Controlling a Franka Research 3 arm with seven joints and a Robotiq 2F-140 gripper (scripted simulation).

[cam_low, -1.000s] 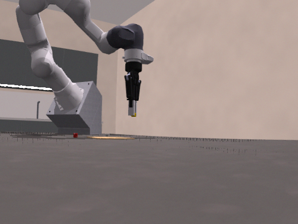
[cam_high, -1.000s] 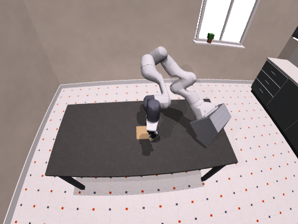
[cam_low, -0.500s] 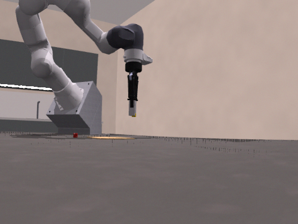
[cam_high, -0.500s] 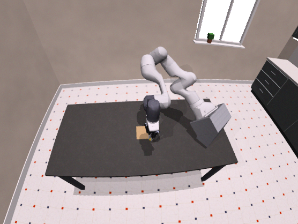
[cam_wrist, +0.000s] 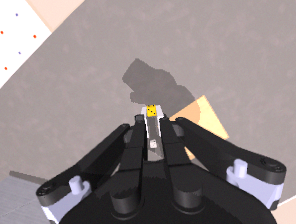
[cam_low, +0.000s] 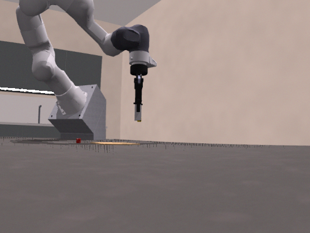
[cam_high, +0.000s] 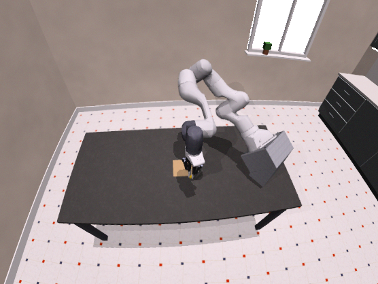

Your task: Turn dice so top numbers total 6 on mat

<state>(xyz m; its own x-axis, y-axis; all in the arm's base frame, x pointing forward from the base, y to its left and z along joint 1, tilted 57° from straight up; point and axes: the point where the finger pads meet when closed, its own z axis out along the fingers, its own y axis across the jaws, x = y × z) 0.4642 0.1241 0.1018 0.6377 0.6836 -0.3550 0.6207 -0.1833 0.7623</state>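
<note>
Right now my hand is 3 cm above the yellow die. Also, from my hand: tan mat (14 cm to the right, 13 cm below, 1 cm ahead); red die (22 cm to the right, 12 cm below, 10 cm behind); white die (12 cm below, 8 cm behind, 7 cm to the right).
</note>
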